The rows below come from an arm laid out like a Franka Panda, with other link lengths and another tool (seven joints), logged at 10 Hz.
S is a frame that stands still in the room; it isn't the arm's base.
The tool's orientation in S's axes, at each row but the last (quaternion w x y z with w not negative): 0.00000, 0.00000, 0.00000, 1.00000; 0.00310, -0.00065, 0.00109, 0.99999; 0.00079, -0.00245, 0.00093, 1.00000; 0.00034, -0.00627, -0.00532, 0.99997; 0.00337, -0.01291, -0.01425, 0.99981
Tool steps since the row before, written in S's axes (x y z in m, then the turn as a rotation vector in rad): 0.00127, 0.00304, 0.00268, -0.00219, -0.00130, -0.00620; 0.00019, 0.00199, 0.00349, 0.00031, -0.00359, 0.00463; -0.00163, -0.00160, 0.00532, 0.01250, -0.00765, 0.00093; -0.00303, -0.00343, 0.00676, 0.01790, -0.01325, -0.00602; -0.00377, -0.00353, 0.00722, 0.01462, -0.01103, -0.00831
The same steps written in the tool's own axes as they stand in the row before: -0.00127, -0.00304, 0.00268, 0.00219, 0.00130, -0.00620; -0.00018, -0.00198, 0.00349, -0.00034, 0.00360, 0.00462; 0.00160, 0.00161, 0.00532, -0.01252, 0.00763, 0.00085; 0.00294, 0.00336, 0.00683, -0.01783, 0.01330, -0.00610; 0.00356, 0.00335, 0.00741, -0.01448, 0.01117, -0.00837
